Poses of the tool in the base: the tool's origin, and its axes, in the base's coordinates. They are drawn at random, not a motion.
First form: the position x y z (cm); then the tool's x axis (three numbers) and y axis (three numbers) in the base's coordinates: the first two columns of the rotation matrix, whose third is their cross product.
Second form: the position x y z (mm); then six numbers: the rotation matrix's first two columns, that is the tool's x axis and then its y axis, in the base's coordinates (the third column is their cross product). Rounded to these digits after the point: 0 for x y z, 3 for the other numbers.
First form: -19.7 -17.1 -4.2 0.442 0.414 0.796 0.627 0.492 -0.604
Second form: -197 -171 -42 0.442 0.414 0.796 0.627 0.492 -0.604
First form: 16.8 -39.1 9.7 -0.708 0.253 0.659 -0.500 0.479 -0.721
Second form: 168 -391 97 -0.708 0.253 0.659 -0.500 0.479 -0.721
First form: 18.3 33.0 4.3 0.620 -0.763 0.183 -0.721 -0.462 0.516
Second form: 183 330 43 0.620 -0.763 0.183 -0.721 -0.462 0.516
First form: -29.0 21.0 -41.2 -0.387 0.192 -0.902 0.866 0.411 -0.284
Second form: -290 210 -412 -0.387 0.192 -0.902 0.866 0.411 -0.284
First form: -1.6 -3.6 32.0 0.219 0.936 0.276 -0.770 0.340 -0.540
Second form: -16 -36 320 0.219 0.936 0.276 -0.770 0.340 -0.540
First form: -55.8 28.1 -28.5 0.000 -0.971 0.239 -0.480 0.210 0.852
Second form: -558 281 -285 0.000 -0.971 0.239 -0.480 0.210 0.852
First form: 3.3 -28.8 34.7 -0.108 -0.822 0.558 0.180 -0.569 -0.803
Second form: 33 -288 347 -0.108 -0.822 0.558 0.180 -0.569 -0.803
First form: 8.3 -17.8 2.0 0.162 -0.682 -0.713 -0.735 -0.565 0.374
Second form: 83 -178 20 0.162 -0.682 -0.713 -0.735 -0.565 0.374
